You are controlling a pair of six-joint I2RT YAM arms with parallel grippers.
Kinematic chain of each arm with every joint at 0, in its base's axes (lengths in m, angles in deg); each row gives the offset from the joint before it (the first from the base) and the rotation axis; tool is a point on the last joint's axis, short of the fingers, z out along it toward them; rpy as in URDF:
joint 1: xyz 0 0 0.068 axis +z
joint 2: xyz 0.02 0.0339 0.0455 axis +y
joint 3: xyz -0.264 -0.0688 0 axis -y
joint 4: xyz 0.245 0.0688 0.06 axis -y
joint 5: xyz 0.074 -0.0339 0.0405 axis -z
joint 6: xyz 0.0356 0 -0.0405 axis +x
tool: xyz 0 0 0 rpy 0 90 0
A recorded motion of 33 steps. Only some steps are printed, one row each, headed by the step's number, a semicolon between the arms.
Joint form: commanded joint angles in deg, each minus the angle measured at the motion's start. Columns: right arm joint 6, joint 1, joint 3, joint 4, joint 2, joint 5; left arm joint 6, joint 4, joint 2, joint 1, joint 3, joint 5.
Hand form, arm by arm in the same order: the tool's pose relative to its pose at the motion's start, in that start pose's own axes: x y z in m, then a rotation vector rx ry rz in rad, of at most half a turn. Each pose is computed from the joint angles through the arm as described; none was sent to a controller.
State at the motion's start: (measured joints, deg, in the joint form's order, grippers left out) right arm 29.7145 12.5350 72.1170 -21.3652 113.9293 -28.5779; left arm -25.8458 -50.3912 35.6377 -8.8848 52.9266 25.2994
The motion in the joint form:
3: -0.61 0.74 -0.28 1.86 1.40 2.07; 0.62 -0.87 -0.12 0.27 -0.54 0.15
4: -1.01 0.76 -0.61 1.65 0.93 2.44; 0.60 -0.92 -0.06 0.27 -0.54 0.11
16: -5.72 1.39 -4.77 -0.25 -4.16 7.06; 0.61 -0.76 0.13 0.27 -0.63 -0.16
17: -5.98 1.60 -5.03 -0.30 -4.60 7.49; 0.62 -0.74 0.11 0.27 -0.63 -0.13
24: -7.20 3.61 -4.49 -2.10 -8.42 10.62; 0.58 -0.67 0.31 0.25 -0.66 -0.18
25: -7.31 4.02 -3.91 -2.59 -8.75 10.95; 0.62 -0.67 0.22 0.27 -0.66 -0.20
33: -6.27 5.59 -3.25 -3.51 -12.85 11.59; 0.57 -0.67 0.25 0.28 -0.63 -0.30
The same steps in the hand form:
3: 0.0012 -0.0019 0.0104 0.0276 -0.0127 -0.0223; 0.0029 0.0026 0.0013 -0.0095 0.0168 -0.0012
4: 0.0024 -0.0017 0.0087 0.0338 -0.0146 -0.0290; 0.0029 0.0027 0.0015 -0.0108 0.0180 -0.0024
16: 0.0195 0.0003 -0.0074 0.1107 -0.0305 -0.1131; 0.0025 0.0033 0.0025 -0.0159 0.0178 -0.0030
17: 0.0210 0.0016 -0.0085 0.1156 -0.0335 -0.1216; 0.0025 0.0032 0.0025 -0.0152 0.0174 -0.0026
24: 0.0255 0.0232 -0.0239 0.1370 -0.0753 -0.1893; 0.0022 0.0035 0.0033 -0.0168 0.0195 -0.0043
25: 0.0253 0.0279 -0.0259 0.1371 -0.0802 -0.1998; 0.0023 0.0034 0.0030 -0.0167 0.0179 -0.0031
33: 0.0295 0.0499 -0.0452 0.1082 -0.1271 -0.2285; 0.0021 0.0035 0.0030 -0.0184 0.0170 -0.0040

